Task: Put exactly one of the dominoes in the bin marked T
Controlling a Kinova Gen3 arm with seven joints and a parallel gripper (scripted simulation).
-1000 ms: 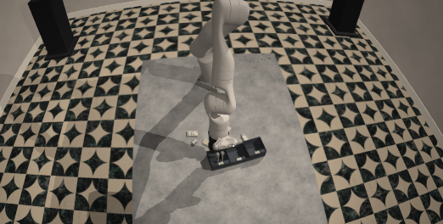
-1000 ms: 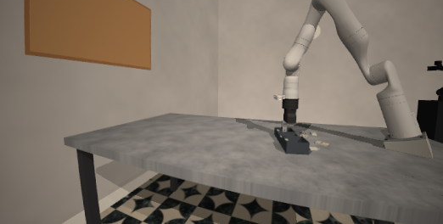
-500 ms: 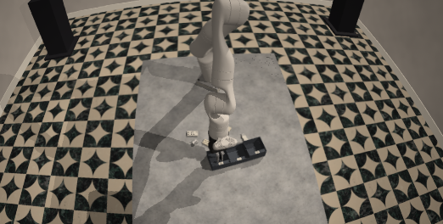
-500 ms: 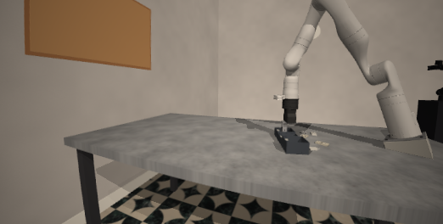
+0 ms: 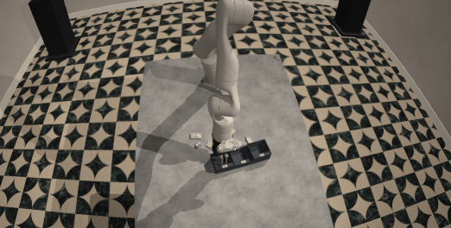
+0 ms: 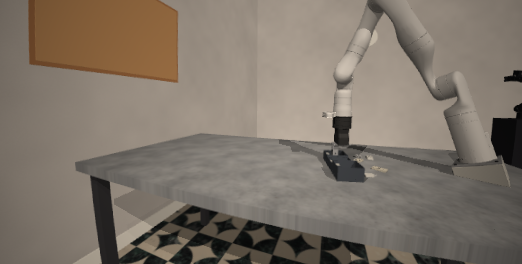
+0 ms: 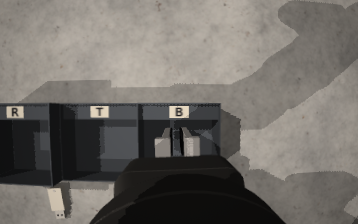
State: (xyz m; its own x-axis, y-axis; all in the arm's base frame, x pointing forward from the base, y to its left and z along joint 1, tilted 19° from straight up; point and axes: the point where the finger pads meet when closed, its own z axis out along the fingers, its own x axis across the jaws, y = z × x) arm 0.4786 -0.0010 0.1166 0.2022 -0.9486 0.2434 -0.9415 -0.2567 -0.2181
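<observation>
The three-compartment bin lies 20 mm behind my hand, 80 mm to the left of it and 10 mm below it. Also, from my hand: domino (100 mm behind, 40 mm to the right, 30 mm below).
</observation>
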